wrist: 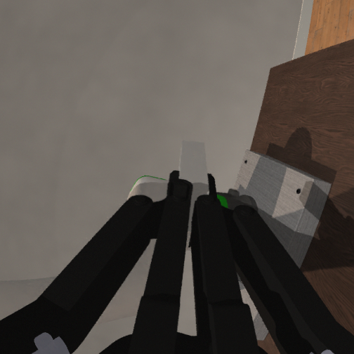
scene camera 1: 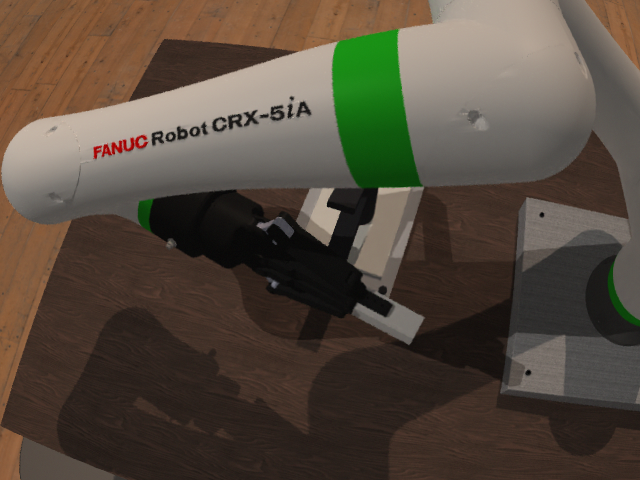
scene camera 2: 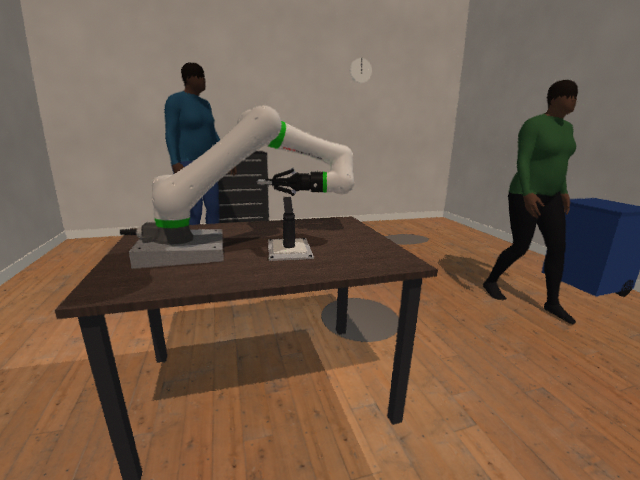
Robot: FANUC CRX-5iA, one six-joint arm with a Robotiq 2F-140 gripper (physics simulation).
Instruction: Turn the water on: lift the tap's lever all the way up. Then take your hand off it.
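Seen in the pictures: gripper, fingertip midpoint: point(scene camera 1: 417, 331) point(scene camera 2: 257, 182); arm's base, origin of the base link: point(scene camera 1: 624, 300) point(scene camera 2: 173, 239).
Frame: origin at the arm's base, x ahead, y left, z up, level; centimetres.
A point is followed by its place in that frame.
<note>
A black tap point(scene camera 1: 343, 232) @(y 3.3, x 45.9, z 3.5 cm) point(scene camera 2: 288, 230) @(y -6.7, x 44.9, z 3.6 cm) stands on a pale base plate point(scene camera 1: 382, 253) point(scene camera 2: 306, 255) @(y -14.6, x 50.7, z -4.4 cm) on the table. In the scene camera 2 view its lever point(scene camera 2: 287, 205) @(y -0.2, x 45.3, z 12.3 cm) points steeply upward above the tap body. In the scene camera 1 view the arm and gripper hide part of the tap. My gripper point(scene camera 1: 388, 316) point(scene camera 2: 263, 181) @(y 19.4, x 34.3, z 19.3 cm) point(wrist: 190, 158) is shut with nothing between its fingers. It lies roughly level above the tap, with its pale fingertips past the lever toward the robot's base. A small gap shows between the gripper and the lever top. The tap does not show in the wrist view.
The robot's grey base block point(scene camera 1: 542, 289) @(y 1.5, x 14.9, z -0.9 cm) point(scene camera 2: 175, 254) @(y -14.8, x 3.5, z -1.2 cm) point(wrist: 280, 195) stands on the dark wooden table point(scene camera 1: 180, 351) @(y 24.4, x 64.0, z -5.2 cm) point(scene camera 2: 232, 284) @(y -34.3, x 23.7, z -5.2 cm) point(wrist: 310, 95). A person in blue point(scene camera 2: 191, 124) stands behind the table. A person in green point(scene camera 2: 547, 149) and a blue bin point(scene camera 2: 599, 248) are at the right.
</note>
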